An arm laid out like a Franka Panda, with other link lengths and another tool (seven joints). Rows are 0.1 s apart.
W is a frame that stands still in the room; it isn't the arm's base.
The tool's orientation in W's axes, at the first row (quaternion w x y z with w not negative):
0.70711, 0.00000, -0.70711, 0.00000
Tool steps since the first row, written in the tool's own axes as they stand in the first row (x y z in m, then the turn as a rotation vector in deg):
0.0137, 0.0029, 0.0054, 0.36, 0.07, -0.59
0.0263, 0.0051, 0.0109, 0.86, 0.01, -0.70
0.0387, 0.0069, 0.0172, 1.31, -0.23, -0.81
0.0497, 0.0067, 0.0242, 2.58, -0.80, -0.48
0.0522, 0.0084, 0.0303, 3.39, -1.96, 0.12
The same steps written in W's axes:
-0.0054, 0.0029, 0.0137, 0.59, 0.07, 0.36
-0.0109, 0.0051, 0.0263, 0.70, 0.01, 0.86
-0.0172, 0.0069, 0.0387, 0.81, -0.23, 1.31
-0.0242, 0.0067, 0.0497, 0.48, -0.80, 2.58
-0.0303, 0.0084, 0.0522, -0.12, -1.96, 3.39

